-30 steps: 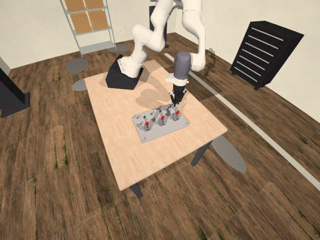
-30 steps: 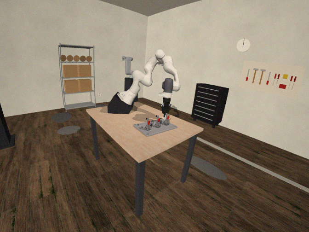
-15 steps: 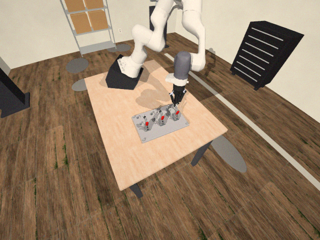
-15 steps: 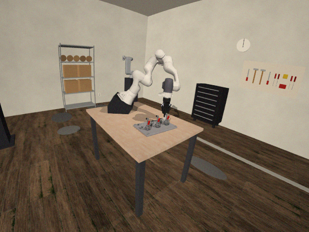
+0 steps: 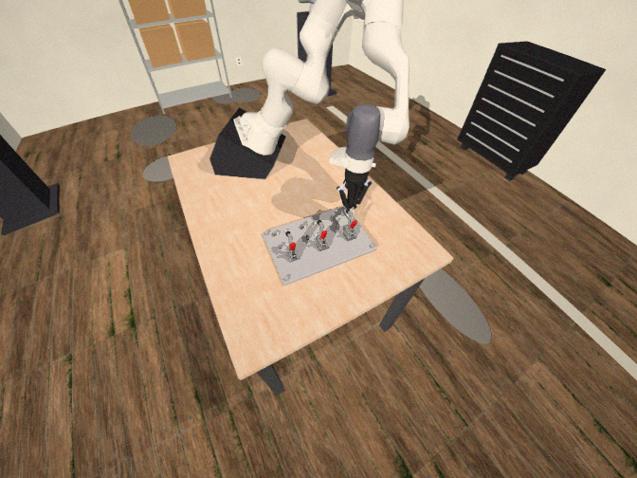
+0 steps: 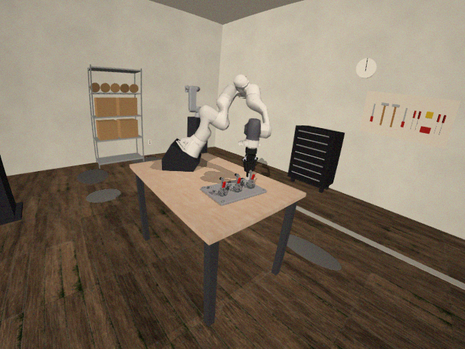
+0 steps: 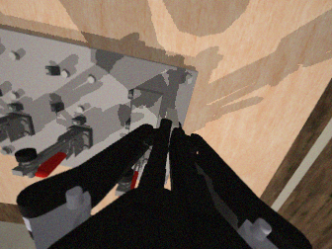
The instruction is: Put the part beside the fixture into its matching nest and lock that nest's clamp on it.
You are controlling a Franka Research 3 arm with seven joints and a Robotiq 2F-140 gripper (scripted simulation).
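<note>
Right now my hand is 10 mm past the grey block, 40 mm to the left of it and 20 mm above it. Round my hand: plate (20 mm ahead, 150 mm to the right, 50 mm below).
</note>
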